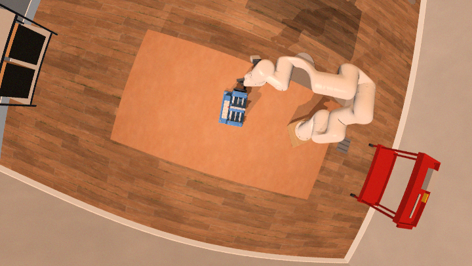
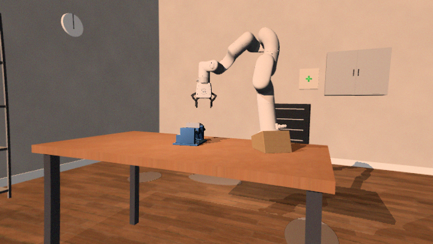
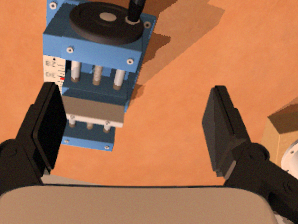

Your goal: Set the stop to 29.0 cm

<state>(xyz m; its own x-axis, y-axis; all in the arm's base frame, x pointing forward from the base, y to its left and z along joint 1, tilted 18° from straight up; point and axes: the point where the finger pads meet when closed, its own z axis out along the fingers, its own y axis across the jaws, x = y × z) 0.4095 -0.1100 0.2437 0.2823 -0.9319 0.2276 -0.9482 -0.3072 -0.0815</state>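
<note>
Now: the black crank handle 150 mm below my hand. From my hand the other things lie so: stop block: 140 mm to the left, 130 mm below, 30 mm ahead; then black handwheel: 150 mm below, 10 mm to the left, 10 mm ahead.
</note>
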